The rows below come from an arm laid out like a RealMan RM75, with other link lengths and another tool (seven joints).
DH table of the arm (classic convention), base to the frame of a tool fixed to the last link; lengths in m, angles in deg. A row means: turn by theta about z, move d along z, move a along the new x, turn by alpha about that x. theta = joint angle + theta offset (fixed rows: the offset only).
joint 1: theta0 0; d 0.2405; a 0; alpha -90
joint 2: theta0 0; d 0; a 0; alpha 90
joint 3: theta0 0; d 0.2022; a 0; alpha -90
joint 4: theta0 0; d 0; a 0; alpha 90
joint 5: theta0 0; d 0.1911; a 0; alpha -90
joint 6: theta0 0; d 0; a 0; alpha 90
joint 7: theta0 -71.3; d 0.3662; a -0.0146; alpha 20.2
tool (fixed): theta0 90; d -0.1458; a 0; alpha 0
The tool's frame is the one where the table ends.
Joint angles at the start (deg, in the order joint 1, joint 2, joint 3, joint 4, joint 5, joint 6, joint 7):
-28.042 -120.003 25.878 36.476 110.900 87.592 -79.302
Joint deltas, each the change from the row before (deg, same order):
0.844 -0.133 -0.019 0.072 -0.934 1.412 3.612
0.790 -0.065 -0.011 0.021 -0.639 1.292 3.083
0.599 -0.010 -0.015 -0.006 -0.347 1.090 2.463
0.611 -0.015 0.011 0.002 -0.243 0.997 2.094
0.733 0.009 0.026 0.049 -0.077 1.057 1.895
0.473 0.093 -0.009 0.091 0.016 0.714 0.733
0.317 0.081 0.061 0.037 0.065 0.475 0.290
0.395 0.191 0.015 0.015 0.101 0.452 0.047
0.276 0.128 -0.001 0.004 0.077 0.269 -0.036
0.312 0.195 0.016 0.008 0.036 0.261 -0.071
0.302 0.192 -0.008 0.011 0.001 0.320 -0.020
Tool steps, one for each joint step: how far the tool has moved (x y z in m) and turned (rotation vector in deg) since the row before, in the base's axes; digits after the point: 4 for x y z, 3 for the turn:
0.0013 -0.0077 0.0010 1.600 0.757 -2.702
0.0004 -0.0073 0.0005 1.277 0.728 -2.263
0.0002 -0.0061 0.0000 0.926 0.675 -1.854
-0.0003 -0.0058 -0.0002 0.729 0.573 -1.536
-0.0011 -0.0063 -0.0004 0.526 0.587 -1.343
-0.0011 -0.0037 0.0005 0.128 0.233 -0.575
-0.0008 -0.0026 0.0001 -0.114 0.099 -0.272
-0.0017 -0.0024 0.0007 -0.186 0.063 0.018
-0.0013 -0.0015 0.0005 -0.146 0.017 0.102
-0.0017 -0.0014 0.0009 -0.114 0.046 0.155
-0.0014 -0.0015 0.0011 -0.069 0.016 0.076

